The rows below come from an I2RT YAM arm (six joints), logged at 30 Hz.
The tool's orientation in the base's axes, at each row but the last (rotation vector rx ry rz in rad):
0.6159, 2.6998, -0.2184
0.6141, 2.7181, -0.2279
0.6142, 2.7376, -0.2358
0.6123, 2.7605, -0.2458
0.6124, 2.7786, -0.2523
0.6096, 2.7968, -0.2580
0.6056, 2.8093, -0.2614
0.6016, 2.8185, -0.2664
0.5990, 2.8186, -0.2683
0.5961, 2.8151, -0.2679
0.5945, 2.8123, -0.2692
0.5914, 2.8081, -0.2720
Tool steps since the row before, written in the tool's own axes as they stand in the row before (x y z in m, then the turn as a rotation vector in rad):
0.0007, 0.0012, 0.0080, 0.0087, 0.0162, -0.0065
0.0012, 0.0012, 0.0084, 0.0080, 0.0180, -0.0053
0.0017, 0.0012, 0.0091, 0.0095, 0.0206, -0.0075
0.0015, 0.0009, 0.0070, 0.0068, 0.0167, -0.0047
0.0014, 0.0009, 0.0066, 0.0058, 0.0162, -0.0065
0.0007, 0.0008, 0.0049, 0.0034, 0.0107, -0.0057
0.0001, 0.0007, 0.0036, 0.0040, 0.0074, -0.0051
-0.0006, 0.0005, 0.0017, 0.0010, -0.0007, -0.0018
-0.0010, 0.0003, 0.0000, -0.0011, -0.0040, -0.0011
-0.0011, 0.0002, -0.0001, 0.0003, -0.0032, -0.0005
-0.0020, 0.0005, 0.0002, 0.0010, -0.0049, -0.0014
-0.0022, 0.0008, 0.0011, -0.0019, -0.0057, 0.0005
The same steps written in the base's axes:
0.0024, -0.0005, -0.0077, -0.0021, 0.0193, 0.0016
0.0020, -0.0004, -0.0083, -0.0004, 0.0204, 0.0006
0.0016, -0.0003, -0.0092, -0.0011, 0.0238, 0.0019
0.0009, -0.0002, -0.0072, 0.0002, 0.0186, 0.0005
0.0007, -0.0002, -0.0068, 0.0004, 0.0182, 0.0026
0.0008, -0.0001, -0.0049, 0.0004, 0.0122, 0.0032
0.0010, -0.0001, -0.0035, -0.0014, 0.0093, 0.0028
0.0011, -0.0002, -0.0015, -0.0015, 0.0002, 0.0015
0.0010, -0.0001, 0.0002, -0.0009, -0.0038, 0.0019
0.0010, -0.0002, 0.0004, -0.0017, -0.0027, 0.0008
0.0020, -0.0003, 0.0003, -0.0032, -0.0037, 0.0017
0.0025, -0.0003, -0.0005, -0.0006, -0.0059, 0.0008

